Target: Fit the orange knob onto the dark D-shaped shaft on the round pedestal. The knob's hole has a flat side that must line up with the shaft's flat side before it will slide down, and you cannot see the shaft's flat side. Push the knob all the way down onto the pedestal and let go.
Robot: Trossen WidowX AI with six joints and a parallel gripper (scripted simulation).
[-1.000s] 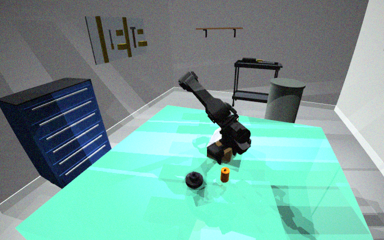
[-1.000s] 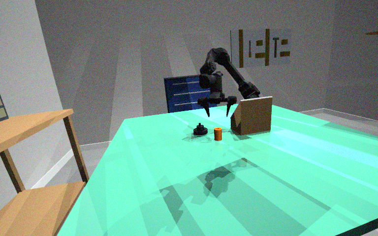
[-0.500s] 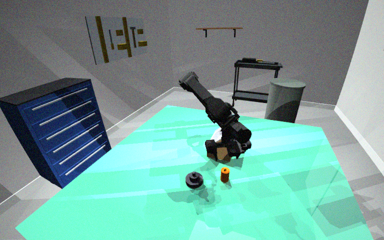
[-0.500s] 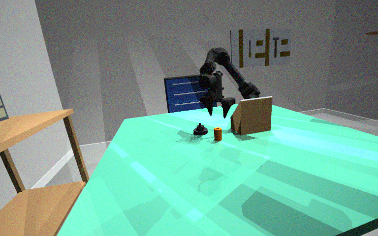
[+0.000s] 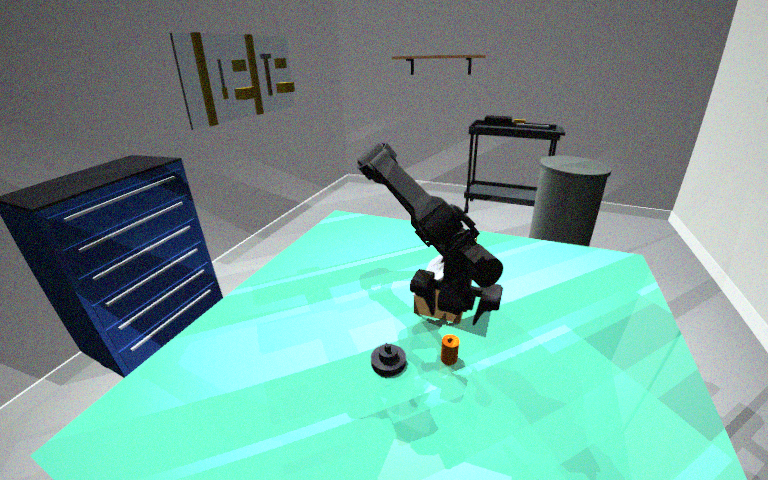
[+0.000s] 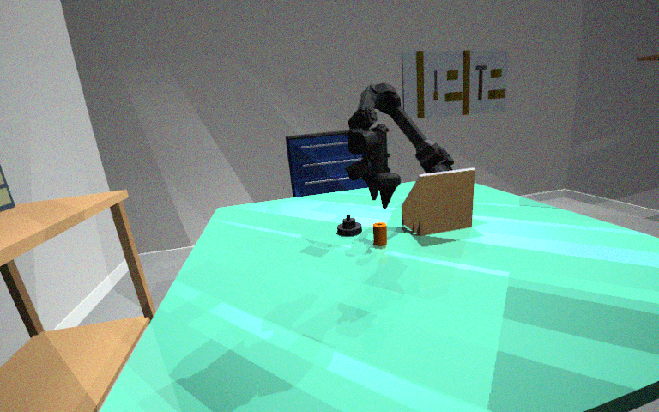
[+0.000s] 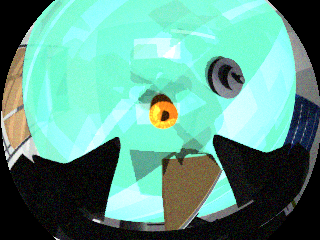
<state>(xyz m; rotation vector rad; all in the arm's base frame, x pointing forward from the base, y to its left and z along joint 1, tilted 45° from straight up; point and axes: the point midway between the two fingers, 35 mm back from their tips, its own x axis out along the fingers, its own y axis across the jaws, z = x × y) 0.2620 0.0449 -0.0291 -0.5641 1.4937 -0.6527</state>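
The orange knob lies 90 mm below my gripper tip. From my gripper tip the other things lie so: dark round pedestal (60 mm ahead, 130 mm to the right, 90 mm below).
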